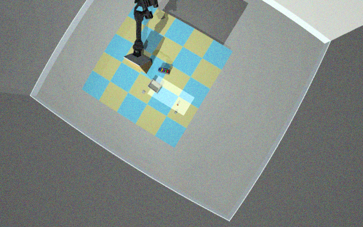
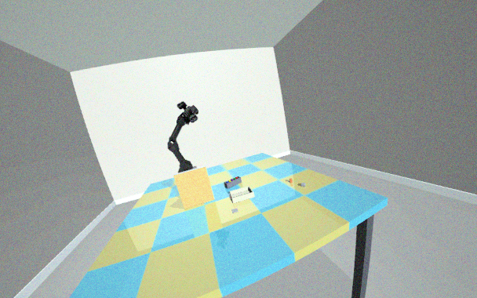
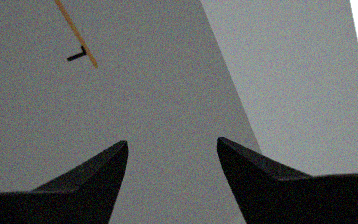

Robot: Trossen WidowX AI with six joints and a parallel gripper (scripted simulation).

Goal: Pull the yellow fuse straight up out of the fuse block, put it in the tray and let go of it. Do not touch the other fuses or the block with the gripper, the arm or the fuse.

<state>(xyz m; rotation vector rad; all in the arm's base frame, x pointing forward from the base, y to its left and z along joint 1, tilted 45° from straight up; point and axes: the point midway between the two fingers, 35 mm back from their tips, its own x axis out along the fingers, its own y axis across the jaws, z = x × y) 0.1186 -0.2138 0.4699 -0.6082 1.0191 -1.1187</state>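
Right now my gripper tip is 60 cm above the yellow fuse, 16 cm short of it and 13 cm to the left of it. From my gripper tip the other things lie so: tray 62 cm below, 33 cm to the right, 18 cm ahead.
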